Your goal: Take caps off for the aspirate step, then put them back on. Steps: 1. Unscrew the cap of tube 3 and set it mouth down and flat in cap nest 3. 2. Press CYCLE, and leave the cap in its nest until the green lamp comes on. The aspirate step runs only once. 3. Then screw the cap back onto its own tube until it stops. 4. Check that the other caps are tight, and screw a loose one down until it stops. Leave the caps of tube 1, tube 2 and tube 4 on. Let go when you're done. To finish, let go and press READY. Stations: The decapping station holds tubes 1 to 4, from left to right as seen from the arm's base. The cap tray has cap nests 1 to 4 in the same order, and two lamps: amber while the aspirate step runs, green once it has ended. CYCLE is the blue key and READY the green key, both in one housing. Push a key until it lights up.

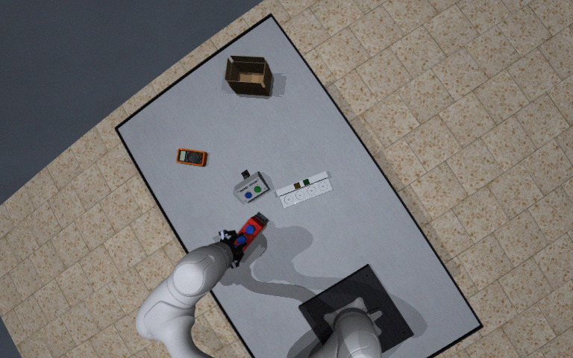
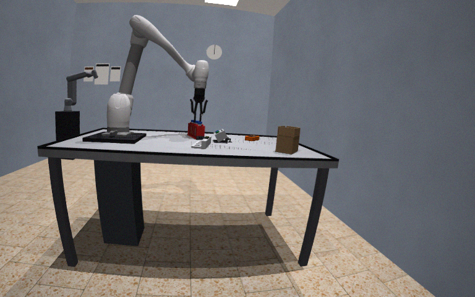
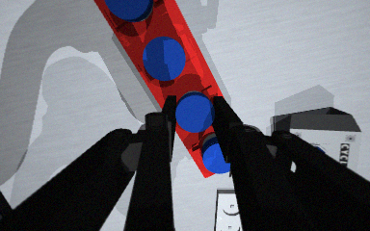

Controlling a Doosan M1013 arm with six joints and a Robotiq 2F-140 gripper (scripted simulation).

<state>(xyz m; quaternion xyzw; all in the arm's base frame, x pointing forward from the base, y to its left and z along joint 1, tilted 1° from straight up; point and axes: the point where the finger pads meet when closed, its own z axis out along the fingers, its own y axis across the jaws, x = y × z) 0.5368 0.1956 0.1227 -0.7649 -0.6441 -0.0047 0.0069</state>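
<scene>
Now: hand 3 cm above the blue cap. Also, from my hand: key housing 16 cm ahead, 12 cm to the right, 9 cm below; green ready key 14 cm to the right, 14 cm ahead, 8 cm below; blue cycle key 14 cm ahead, 10 cm to the right, 8 cm below.
</scene>
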